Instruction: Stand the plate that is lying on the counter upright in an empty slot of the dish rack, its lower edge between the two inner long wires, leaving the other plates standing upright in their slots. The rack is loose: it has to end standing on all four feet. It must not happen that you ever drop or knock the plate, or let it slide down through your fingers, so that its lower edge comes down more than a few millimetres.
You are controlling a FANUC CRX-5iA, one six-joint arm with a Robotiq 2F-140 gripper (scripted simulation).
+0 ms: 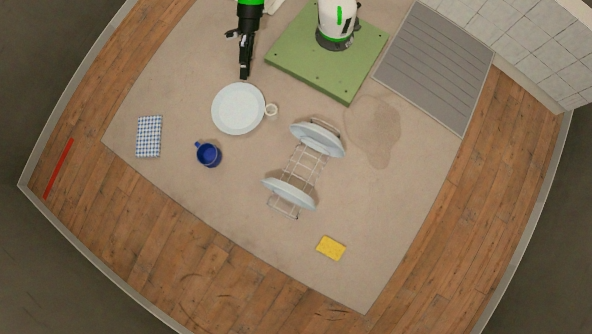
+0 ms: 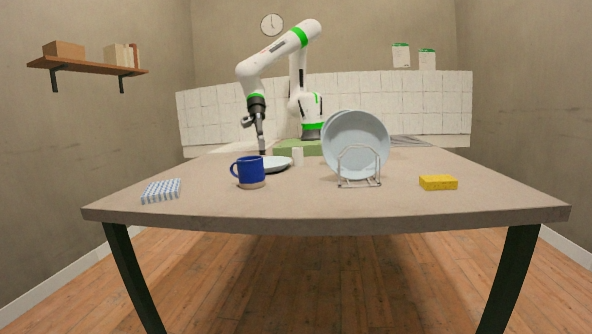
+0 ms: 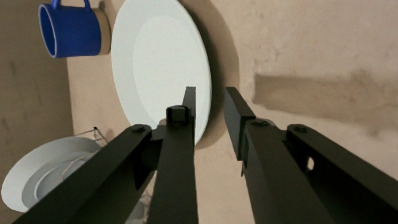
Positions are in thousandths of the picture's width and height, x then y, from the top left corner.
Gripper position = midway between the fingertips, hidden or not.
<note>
In view: the gripper (image 1: 413, 232), a pale blue plate (image 1: 403, 325), a pale blue plate (image 2: 601, 379) and a pale blue plate (image 1: 523, 394).
The gripper shows as well in image 3 (image 3: 529, 458).
</note>
